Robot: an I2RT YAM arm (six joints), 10 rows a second.
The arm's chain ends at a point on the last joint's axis. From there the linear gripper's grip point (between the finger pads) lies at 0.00 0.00 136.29 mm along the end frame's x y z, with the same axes.
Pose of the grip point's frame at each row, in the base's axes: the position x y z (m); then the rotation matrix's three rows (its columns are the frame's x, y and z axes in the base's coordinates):
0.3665, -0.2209, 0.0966; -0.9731, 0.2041, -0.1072; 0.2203, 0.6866, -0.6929; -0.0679, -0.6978, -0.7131
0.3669, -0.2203, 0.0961; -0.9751, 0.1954, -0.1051; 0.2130, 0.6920, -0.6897; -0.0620, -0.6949, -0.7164
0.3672, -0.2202, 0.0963; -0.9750, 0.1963, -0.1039; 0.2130, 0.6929, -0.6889; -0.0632, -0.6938, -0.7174
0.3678, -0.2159, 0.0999; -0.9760, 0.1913, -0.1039; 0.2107, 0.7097, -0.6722; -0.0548, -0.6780, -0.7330
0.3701, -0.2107, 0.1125; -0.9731, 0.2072, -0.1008; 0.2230, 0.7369, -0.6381; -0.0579, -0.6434, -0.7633
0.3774, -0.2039, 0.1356; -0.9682, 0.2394, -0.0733; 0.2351, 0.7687, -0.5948; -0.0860, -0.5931, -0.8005
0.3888, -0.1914, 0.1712; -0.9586, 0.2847, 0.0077; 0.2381, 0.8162, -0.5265; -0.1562, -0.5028, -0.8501
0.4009, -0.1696, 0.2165; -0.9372, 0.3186, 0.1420; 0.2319, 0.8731, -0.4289; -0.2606, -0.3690, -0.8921
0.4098, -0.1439, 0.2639; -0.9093, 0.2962, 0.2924; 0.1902, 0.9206, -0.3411; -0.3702, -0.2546, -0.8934
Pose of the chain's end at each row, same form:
0.3811, -0.1265, 0.1938; -0.9731, 0.2041, -0.1072; 0.2203, 0.6866, -0.6929; -0.0679, -0.6978, -0.7131
0.3812, -0.1263, 0.1937; -0.9751, 0.1954, -0.1051; 0.2130, 0.6920, -0.6897; -0.0620, -0.6949, -0.7164
0.3814, -0.1263, 0.1941; -0.9750, 0.1963, -0.1039; 0.2130, 0.6929, -0.6889; -0.0632, -0.6938, -0.7174
0.3820, -0.1243, 0.1998; -0.9760, 0.1913, -0.1039; 0.2107, 0.7097, -0.6722; -0.0548, -0.6780, -0.7330
0.3838, -0.1237, 0.2165; -0.9731, 0.2072, -0.1008; 0.2230, 0.7369, -0.6381; -0.0579, -0.6434, -0.7633
0.3874, -0.1228, 0.2447; -0.9682, 0.2394, -0.0733; 0.2351, 0.7687, -0.5948; -0.0860, -0.5931, -0.8005
0.3878, -0.1196, 0.2871; -0.9586, 0.2847, 0.0077; 0.2381, 0.8162, -0.5265; -0.1562, -0.5028, -0.8501
0.3815, -0.1111, 0.3381; -0.9372, 0.3186, 0.1420; 0.2319, 0.8731, -0.4289; -0.2606, -0.3690, -0.8921
0.3699, -0.0974, 0.3857; -0.9093, 0.2962, 0.2924; 0.1902, 0.9206, -0.3411; -0.3702, -0.2546, -0.8934

